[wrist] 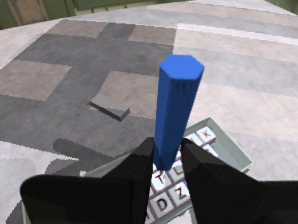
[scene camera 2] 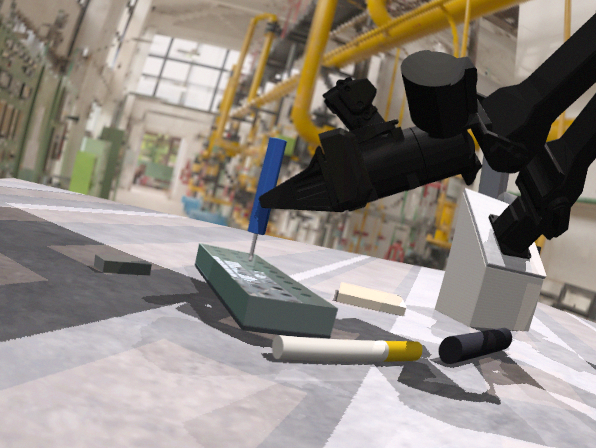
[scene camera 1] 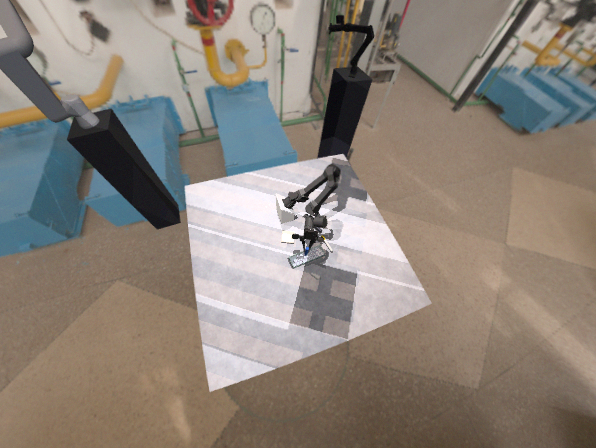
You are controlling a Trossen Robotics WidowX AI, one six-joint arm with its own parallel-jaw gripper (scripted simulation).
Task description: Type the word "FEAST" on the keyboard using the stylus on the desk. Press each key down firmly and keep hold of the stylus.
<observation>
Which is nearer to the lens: the grey block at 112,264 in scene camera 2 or the cream block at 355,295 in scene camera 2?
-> The grey block.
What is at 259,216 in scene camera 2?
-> A blue stylus.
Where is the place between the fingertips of the gripper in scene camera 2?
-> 262,203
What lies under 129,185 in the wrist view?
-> The gripper.
</observation>
